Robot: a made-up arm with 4 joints. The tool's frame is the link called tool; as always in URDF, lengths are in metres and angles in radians.
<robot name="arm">
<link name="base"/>
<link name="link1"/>
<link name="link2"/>
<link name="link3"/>
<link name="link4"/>
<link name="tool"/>
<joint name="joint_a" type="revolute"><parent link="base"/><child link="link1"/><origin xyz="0.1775 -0.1 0.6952" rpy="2.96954 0.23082 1.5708"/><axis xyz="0 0 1"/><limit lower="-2.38" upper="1.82" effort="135" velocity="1.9"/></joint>
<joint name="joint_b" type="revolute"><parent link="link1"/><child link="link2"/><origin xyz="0.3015 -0.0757 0.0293" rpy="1.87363 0.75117 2.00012"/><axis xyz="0 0 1"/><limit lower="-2.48" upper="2.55" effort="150" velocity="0.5"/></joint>
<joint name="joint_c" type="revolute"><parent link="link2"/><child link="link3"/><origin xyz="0.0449 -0.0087 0.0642" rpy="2.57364 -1.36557 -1.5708"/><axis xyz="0 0 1"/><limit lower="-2.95" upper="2.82" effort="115" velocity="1.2"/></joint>
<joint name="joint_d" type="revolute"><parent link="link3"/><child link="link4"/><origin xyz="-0.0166 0.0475 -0.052" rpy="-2.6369 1.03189 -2.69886"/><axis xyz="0 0 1"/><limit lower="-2.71" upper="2.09" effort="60" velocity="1.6"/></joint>
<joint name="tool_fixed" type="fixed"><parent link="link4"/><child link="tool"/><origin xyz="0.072 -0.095 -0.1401" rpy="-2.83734 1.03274 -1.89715"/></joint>
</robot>
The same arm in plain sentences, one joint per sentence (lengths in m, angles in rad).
The arm has four revolute joints in a row. What follows holds with every joint at zero, and every direction is one of the base frame's.
The first joint is mounted 0.1775 m along +x and 0.1 m along -y and 0.6952 m along +z from the base frame's origin and rotates about the direction (0.171201, -0.225401, -0.959106), from -2.38 to 1.82 rad.
The second joint is mounted 0.0696 m along -x and 0.2839 m along +y and 0.1097 m along -z from the first joint and rotates about the direction (0.171796, 0.984776, 0.026499), from -2.48 to 2.55 rad.
The third joint is mounted 0.028 m along +x and 0.0591 m along +y and 0.044 m along +z from the second joint and rotates about -x, from -2.95 to 2.82 rad.
The fourth joint is mounted 0.052 m along +x and 0.0099 m along -y and 0.0493 m along -z from the third joint and rotates about the direction (0.449217, 0.861632, 0.236209), from -2.71 to 2.09 rad.
The tool frame, which is the frame that the pose is given for, is mounted 0.0247 m along -x and 0.1687 m along -y and 0.0691 m along +z from the fourth joint; its axes are the base frame's turned by roll -2.3519, pitch -0.2399 and yaw -2.3 rad (as in URDF: about the fixed x, then y, then z).

